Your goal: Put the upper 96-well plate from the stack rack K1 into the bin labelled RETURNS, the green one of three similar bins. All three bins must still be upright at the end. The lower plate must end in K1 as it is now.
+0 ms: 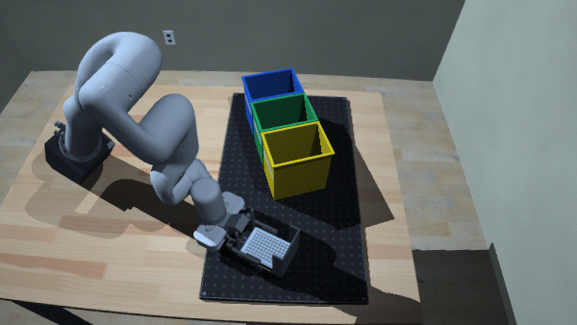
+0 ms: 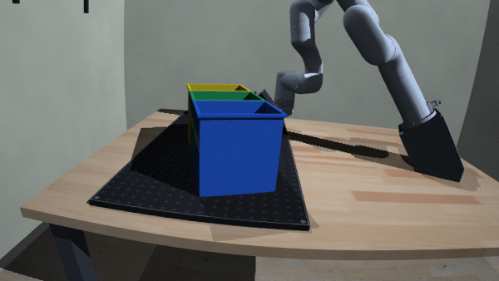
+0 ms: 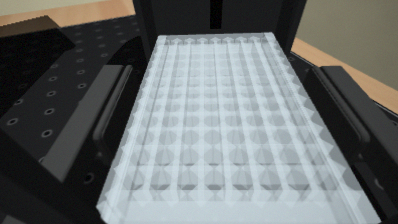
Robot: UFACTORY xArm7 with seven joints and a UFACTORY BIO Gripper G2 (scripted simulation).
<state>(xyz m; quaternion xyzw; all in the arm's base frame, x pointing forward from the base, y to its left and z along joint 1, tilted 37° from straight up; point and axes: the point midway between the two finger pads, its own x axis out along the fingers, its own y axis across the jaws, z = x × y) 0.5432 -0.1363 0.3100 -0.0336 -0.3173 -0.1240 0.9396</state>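
The 96-well plate lies 2 cm ahead of my hand, 1 cm to the right of it and 1 cm below it. Round my hand: blue bin (5 cm behind, 50 cm to the left, 4 cm above); then yellow bin (6 cm ahead, 26 cm to the left, 4 cm above); then green bin (38 cm to the left, 4 cm above).
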